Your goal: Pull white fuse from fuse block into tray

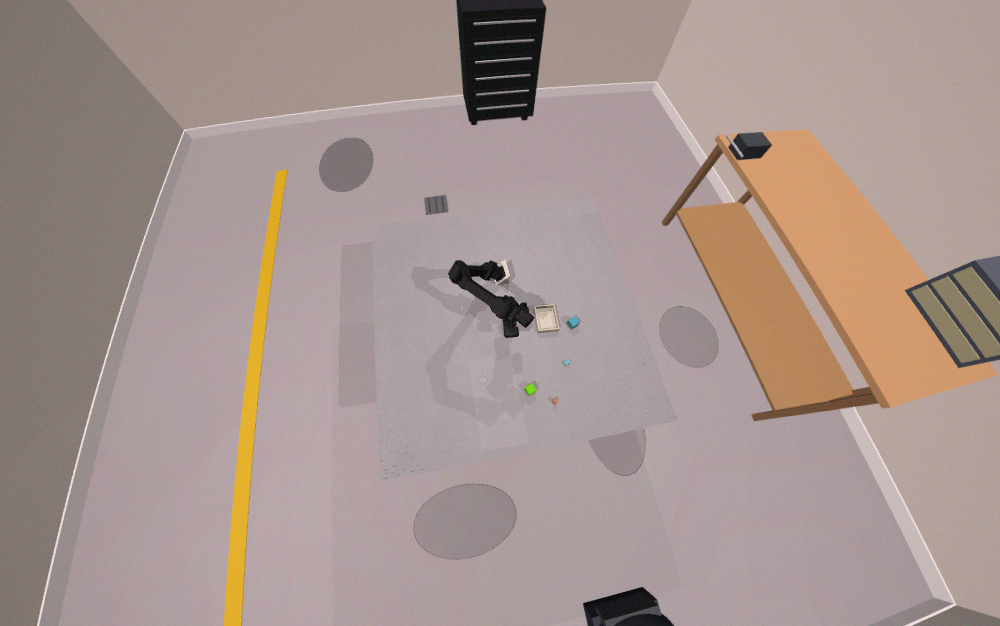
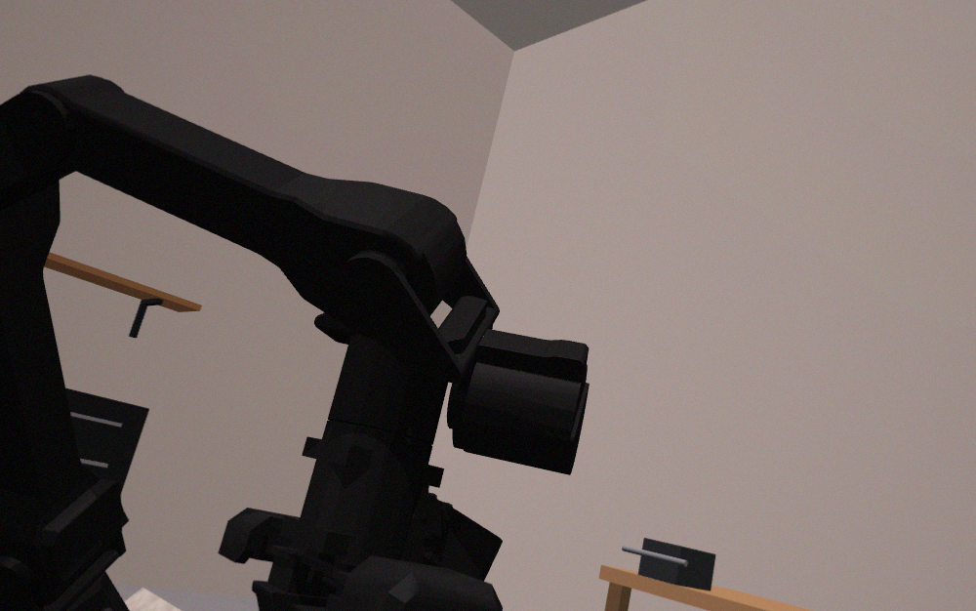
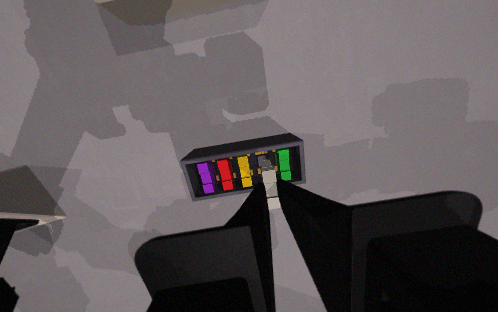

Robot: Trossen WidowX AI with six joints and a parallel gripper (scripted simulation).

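Now: gripper tip 20 mm past the yellow fuse and 50 mm above it. The rest, counted from my gripper tip: red fuse 40 mm behind, 10 mm to the left, 50 mm below; then green fuse 20 mm ahead, 50 mm below; then white fuse 10 mm below.
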